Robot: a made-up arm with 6 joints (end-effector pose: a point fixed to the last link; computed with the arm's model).
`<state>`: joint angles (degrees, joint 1 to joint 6).
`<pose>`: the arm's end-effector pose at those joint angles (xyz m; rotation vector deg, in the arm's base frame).
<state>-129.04 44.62 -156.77 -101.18 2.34 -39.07</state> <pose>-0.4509 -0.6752 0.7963 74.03 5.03 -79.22</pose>
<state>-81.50 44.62 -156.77 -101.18 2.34 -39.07</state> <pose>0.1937 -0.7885 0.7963 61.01 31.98 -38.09</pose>
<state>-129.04 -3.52 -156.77 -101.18 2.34 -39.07</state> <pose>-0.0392 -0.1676 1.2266 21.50 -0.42 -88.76</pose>
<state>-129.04 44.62 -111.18 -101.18 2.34 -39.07</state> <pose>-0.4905 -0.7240 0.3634 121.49 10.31 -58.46</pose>
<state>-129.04 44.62 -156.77 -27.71 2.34 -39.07</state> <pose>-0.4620 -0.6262 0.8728 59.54 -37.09 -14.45</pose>
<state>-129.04 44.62 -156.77 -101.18 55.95 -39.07</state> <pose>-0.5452 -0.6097 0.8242 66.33 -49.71 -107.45</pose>
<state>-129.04 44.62 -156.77 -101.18 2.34 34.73</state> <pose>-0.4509 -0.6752 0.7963 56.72 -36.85 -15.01</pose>
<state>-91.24 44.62 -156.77 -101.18 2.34 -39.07</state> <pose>0.0576 -0.8099 0.7963 64.20 26.97 -46.60</pose>
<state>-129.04 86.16 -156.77 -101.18 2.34 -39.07</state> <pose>-0.5385 -0.7833 0.1303 117.43 9.84 -60.81</pose>
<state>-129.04 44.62 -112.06 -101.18 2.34 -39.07</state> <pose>-0.4918 -0.7257 0.3718 120.61 10.21 -58.98</pose>
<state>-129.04 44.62 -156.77 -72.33 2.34 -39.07</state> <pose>-0.4435 -0.6627 0.8316 70.48 -13.01 -54.09</pose>
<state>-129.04 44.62 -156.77 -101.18 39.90 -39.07</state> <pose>-0.5230 -0.6385 0.8201 70.07 -32.66 -100.16</pose>
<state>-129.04 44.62 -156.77 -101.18 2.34 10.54</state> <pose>-0.4509 -0.6752 0.7963 64.21 -24.54 -36.27</pose>
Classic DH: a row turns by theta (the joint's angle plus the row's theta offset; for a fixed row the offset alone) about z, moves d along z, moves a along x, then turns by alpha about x. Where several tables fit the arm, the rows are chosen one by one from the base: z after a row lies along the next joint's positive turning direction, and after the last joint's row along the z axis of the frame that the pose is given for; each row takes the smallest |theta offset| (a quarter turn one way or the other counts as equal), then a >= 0, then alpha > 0; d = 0 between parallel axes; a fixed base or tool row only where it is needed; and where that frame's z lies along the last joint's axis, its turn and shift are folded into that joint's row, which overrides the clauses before.
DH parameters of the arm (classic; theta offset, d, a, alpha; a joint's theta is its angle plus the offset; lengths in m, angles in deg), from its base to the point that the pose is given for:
joint 1: 0 0.2799 0 -90
joint 2: -79.36 0 0.3952 0
joint 3: 79.36 0 0.1022 -90
joint 4: 0 0.4515 0 90
joint 5: 0 0 0.0808 -90
joint 6: 0 0.1031 0 0

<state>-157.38 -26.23 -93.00 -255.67 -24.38 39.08</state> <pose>-0.3246 -0.0133 0.9747 -88.99 -18.09 127.69</pose>
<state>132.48 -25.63 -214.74 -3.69 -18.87 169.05</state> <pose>0.4415 -0.4926 0.7361 88.14 -27.39 95.15</pose>
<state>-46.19 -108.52 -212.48 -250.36 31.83 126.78</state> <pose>-0.4817 0.4827 -0.2877 -122.22 -80.71 -34.48</pose>
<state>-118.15 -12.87 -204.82 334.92 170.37 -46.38</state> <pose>0.0812 0.2389 0.9535 87.87 -101.59 15.34</pose>
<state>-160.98 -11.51 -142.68 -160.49 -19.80 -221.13</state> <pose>-0.1988 -0.1077 1.1432 21.60 -39.39 -0.96</pose>
